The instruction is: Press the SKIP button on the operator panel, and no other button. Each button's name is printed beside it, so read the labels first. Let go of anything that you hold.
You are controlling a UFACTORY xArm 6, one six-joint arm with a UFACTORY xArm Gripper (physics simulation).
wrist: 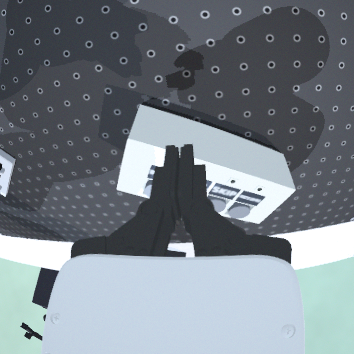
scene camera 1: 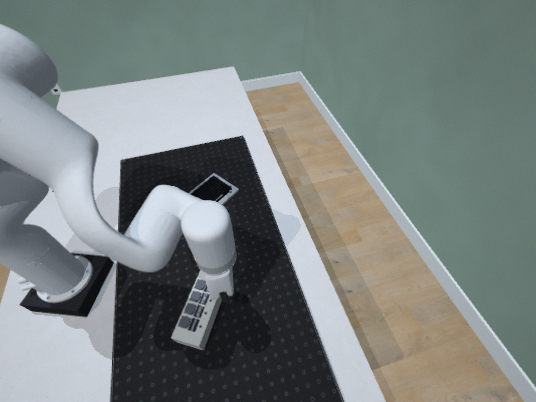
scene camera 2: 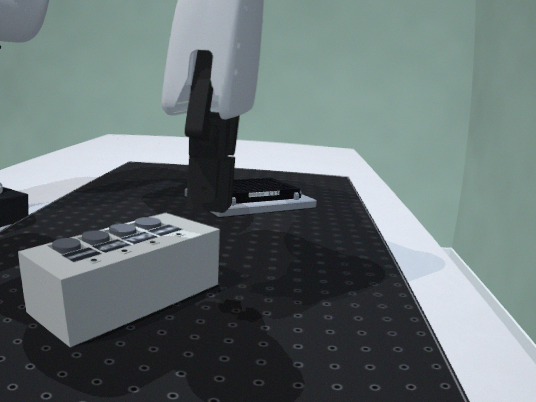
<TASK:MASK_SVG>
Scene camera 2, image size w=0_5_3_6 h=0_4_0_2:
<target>gripper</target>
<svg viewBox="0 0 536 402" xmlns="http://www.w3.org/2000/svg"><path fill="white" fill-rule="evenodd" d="M178 0L169 40L161 105L168 115L187 113L185 123L185 136L189 137L187 206L191 209L224 213L232 205L236 158L232 156L234 156L236 150L239 117L251 110L255 101L264 0Z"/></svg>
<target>black finned block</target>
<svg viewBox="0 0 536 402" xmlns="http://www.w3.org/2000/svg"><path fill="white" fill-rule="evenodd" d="M233 183L232 197L236 198L236 204L293 199L295 192L298 192L299 198L301 198L300 188L274 178L237 179Z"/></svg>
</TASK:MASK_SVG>
